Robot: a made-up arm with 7 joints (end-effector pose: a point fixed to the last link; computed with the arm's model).
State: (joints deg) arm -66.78 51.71 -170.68 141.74 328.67 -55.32 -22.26
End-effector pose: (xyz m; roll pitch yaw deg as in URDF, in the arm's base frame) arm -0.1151 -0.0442 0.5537 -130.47 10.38 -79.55
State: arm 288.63 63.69 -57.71 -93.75 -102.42 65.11 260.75
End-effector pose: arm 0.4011 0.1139 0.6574 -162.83 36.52 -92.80
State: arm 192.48 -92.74 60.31 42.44 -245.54 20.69 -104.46
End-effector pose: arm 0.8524 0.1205 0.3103 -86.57 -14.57 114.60
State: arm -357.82 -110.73 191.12 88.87 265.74 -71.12 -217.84
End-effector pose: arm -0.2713 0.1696 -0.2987 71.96 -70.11 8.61
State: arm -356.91 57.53 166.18 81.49 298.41 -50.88 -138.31
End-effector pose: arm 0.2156 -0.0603 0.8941 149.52 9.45 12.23
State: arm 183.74 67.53 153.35 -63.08 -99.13 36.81 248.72
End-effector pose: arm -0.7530 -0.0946 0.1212 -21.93 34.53 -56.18
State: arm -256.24 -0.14 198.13 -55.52 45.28 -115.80 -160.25
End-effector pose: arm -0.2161 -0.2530 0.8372 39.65 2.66 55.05
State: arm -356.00 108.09 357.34 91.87 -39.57 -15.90 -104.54
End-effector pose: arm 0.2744 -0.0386 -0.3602 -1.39 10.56 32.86
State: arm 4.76 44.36 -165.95 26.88 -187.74 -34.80 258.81
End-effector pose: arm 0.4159 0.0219 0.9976 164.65 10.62 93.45
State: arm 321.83 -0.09 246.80 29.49 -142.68 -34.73 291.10
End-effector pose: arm -0.2015 0.1517 1.0601 126.96 -35.03 14.68
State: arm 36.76 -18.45 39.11 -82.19 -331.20 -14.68 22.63
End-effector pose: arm -0.2368 0.5294 0.5794 -70.72 -23.65 176.35
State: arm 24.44 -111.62 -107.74 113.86 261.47 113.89 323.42
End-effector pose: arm -0.0873 0.3580 -0.0305 33.48 -11.51 173.77
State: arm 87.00 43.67 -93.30 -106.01 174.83 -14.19 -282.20
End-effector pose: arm -0.4591 -0.2825 0.4443 86.92 -26.49 94.55
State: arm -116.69 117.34 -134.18 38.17 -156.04 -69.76 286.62
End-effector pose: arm -0.5527 0.5496 0.0607 163.29 63.63 -167.37
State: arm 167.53 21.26 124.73 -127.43 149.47 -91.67 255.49
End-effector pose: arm -0.2399 -0.3236 0.3927 -125.78 -46.96 -42.12
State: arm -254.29 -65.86 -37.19 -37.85 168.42 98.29 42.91
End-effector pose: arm -0.0120 0.7594 0.3167 -44.83 18.53 -48.04
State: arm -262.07 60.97 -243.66 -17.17 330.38 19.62 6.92
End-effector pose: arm -0.0205 -0.8197 0.6249 110.44 -2.98 166.41
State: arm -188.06 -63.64 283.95 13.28 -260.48 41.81 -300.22
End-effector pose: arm 0.7606 0.0428 0.7067 -157.03 3.62 103.74
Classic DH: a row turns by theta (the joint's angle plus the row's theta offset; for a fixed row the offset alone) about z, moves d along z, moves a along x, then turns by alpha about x. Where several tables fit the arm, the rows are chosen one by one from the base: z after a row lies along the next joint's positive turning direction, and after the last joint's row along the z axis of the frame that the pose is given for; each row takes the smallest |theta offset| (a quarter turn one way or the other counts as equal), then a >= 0, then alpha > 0; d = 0 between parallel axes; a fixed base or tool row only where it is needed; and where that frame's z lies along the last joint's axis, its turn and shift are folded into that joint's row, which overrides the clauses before.
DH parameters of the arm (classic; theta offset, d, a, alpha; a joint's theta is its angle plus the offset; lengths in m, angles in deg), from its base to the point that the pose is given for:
base (fixed): 0 0 0 180
joint 1: 0 -0.2307 0 90
joint 2: 0 -0.0124 0 -90
joint 3: 0 -0.4446 0 90
joint 4: 0 -0.0146 0 -90
joint 5: 0 -0.396 0 90
joint 6: 0 -0.0002 0 -90
joint 7: 0 -0.0818 0 0

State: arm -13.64 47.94 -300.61 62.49 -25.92 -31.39 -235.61
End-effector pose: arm 0.7001 -0.2106 0.5672 130.80 -42.27 -148.12
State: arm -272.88 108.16 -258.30 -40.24 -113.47 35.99 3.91
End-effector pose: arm 0.3238 -0.7019 -0.1018 -26.39 29.19 115.30
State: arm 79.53 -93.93 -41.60 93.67 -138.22 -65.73 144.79
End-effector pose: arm 0.1482 0.4192 0.5656 171.60 42.94 -109.55
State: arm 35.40 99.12 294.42 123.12 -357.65 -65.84 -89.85
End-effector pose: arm 0.3977 0.1435 0.0135 -14.86 -65.87 39.07
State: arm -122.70 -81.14 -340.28 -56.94 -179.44 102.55 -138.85
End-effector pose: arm 0.2592 -0.5823 -0.0192 31.09 56.96 -13.30
